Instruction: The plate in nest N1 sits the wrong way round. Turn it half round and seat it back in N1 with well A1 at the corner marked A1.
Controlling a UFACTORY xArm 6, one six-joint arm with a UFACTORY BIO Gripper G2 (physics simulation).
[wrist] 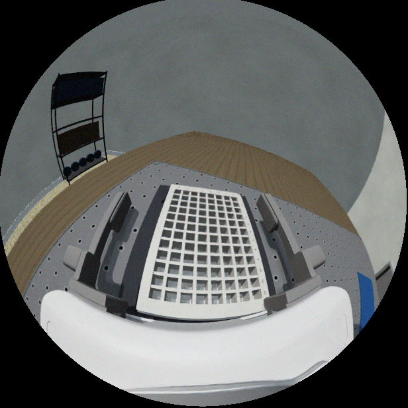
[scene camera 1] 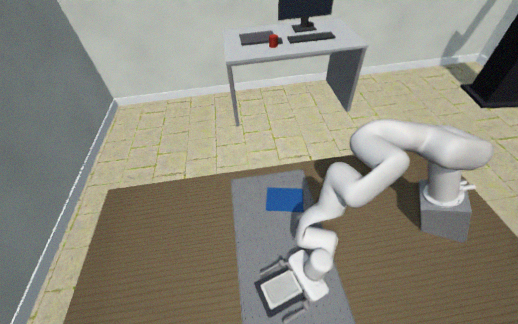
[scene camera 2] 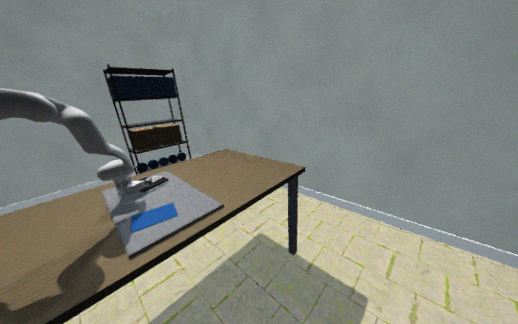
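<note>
The white plate [scene camera 1: 283,290] [wrist: 207,245], with a grid of square wells, lies in the dark nest [scene camera 1: 263,297] [wrist: 136,260] on the grey perforated board. Small marks run along the plate's right rim in the wrist view, but I cannot read which corner is A1. The nest's corner mark cannot be made out. My gripper [scene camera 1: 273,297] [wrist: 195,212] is open and empty. Its two fingers stand on either side of the plate and nest, apart from the plate. Their exact height above the board is hard to tell.
A flat blue rectangle [scene camera 1: 284,199] [scene camera 2: 154,217] [wrist: 366,301] lies on the grey board [scene camera 1: 250,220] [scene camera 2: 195,205] [wrist: 145,175], away from the nest. The board lies on the brown wooden table [scene camera 1: 165,250] [scene camera 2: 240,165] [wrist: 225,150]. A desk and a shelf rack stand beyond the table.
</note>
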